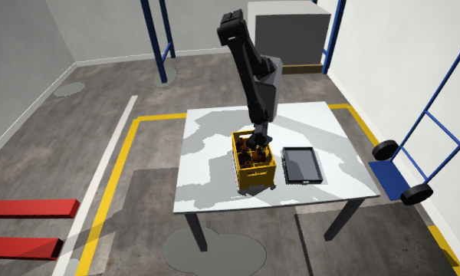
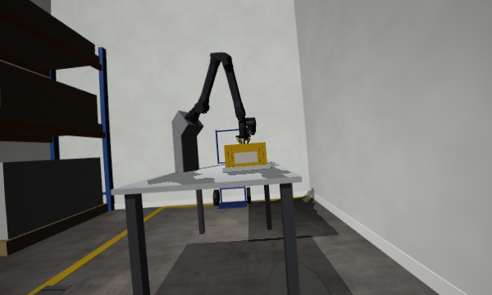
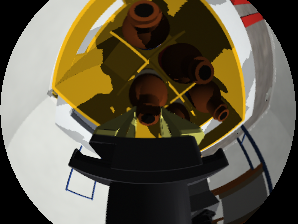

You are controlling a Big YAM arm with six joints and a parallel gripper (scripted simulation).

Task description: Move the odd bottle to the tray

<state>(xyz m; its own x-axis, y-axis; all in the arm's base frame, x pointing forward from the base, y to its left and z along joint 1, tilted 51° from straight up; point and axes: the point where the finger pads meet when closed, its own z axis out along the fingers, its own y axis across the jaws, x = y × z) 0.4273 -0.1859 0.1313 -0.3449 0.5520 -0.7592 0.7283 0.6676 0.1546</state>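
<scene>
Now: hand 70 mm above the crate, 40 mm to the left of it and 10 mm past it. Also, from my hand: dark tray: 230 mm to the left, 140 mm below, 110 mm ahead; then brown bottle: 80 mm behind, 60 mm below, 30 mm to the left.
</scene>
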